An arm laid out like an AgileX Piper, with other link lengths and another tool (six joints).
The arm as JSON. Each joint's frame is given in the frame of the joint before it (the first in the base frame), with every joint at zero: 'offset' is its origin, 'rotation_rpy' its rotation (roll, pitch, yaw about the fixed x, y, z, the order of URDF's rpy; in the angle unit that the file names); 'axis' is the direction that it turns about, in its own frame. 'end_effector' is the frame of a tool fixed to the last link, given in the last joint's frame.
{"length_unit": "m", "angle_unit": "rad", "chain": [
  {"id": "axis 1", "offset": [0.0, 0.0, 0.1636], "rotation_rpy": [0.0, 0.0, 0.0], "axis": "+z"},
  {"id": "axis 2", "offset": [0.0, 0.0, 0.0], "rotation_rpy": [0.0, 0.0, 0.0], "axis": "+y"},
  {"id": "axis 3", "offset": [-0.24, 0.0, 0.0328], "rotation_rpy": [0.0, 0.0, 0.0], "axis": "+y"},
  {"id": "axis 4", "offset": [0.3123, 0.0, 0.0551], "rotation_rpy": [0.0, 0.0, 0.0], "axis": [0.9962, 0.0, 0.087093]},
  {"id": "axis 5", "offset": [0.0, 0.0, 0.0], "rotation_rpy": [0.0, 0.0, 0.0], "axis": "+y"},
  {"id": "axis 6", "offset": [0.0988, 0.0, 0.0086], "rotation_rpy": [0.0, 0.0, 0.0], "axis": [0.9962, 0.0, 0.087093]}
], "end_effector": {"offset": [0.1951, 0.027, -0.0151], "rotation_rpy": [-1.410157, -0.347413, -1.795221]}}
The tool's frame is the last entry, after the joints.
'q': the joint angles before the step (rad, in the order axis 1, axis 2, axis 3, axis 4, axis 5, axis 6). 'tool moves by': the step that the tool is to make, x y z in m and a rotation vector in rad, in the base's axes. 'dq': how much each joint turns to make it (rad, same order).
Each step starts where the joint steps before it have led.
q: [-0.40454 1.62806 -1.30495 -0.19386 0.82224 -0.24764]
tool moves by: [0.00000 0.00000 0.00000 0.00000 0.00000 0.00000]
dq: [0.00000 0.00000 0.00000 0.00000 0.00000 0.00000]
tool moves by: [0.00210 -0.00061 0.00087 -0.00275 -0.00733 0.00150]
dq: [0.00000 0.00001 -0.00003 0.00000 -0.00795 -0.00001]
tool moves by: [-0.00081 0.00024 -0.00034 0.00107 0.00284 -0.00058]
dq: [0.00001 0.00000 0.00001 0.00000 0.00308 0.00001]
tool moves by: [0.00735 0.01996 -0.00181 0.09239 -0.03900 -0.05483]
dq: [-0.00001 -0.00001 0.00002 0.08286 0.00502 0.04025]
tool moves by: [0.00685 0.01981 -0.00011 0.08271 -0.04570 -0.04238]
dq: [0.00000 -0.01635 0.02351 0.08256 -0.01525 0.02745]
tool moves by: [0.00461 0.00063 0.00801 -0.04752 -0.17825 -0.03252]
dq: [0.00000 -0.16555 0.23414 -0.00477 -0.25035 0.05030]
